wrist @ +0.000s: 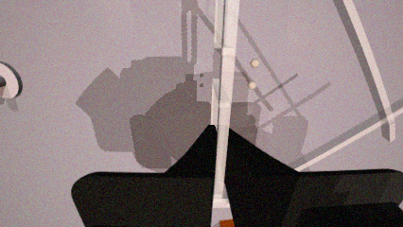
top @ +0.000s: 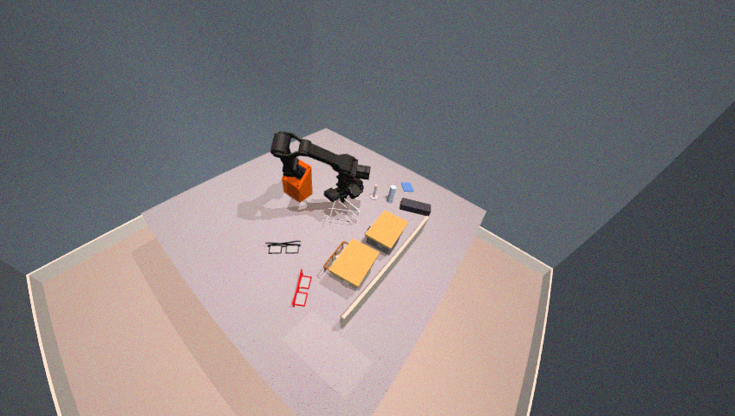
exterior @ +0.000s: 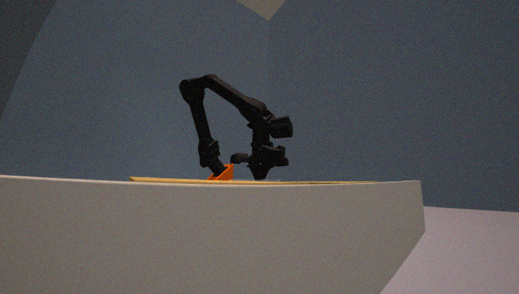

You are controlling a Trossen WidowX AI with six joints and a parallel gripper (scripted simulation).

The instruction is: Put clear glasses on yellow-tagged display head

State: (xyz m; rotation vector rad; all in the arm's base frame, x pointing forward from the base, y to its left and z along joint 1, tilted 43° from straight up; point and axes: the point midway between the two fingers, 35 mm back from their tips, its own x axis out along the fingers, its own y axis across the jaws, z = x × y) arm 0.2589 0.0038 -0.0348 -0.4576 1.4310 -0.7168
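My gripper tip is 5 cm short of the small stand, 22 cm to the right of it and 6 cm above it. Round my gripper tip: long low wall 35 cm ahead, 13 cm to the right, 3 cm below; then grey display head 23 cm ahead, 2 cm to the right, 3 cm below; then black box 27 cm ahead, 29 cm to the left, 7 cm below.
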